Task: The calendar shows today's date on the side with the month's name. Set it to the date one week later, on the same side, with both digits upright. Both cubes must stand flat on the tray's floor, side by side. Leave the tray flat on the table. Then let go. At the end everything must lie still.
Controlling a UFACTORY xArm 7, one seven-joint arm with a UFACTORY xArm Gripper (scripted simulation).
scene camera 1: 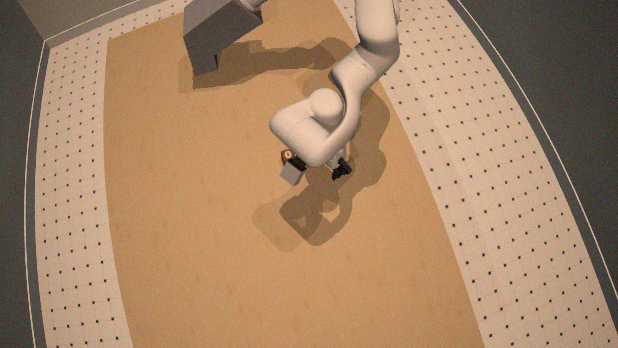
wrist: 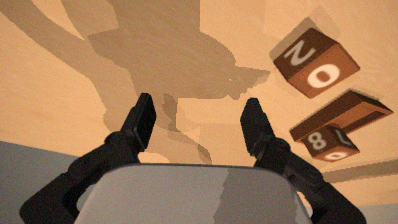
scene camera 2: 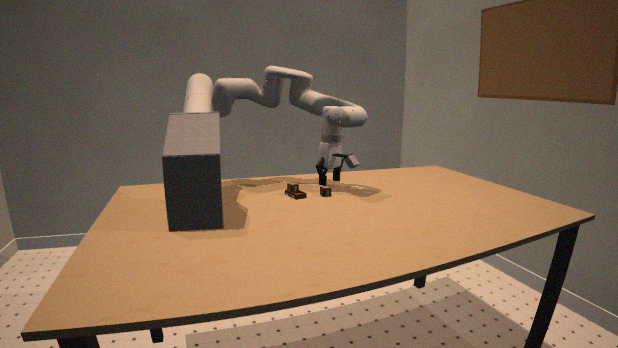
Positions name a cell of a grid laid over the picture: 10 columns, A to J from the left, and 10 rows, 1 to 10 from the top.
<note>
I see my gripper (scene camera 2: F6), a brown cube (wrist: H3) and a brown cube (wrist: I7).
My gripper shows as well in scene camera 1 (scene camera 1: F5) and in the wrist view (wrist: F5).
</note>
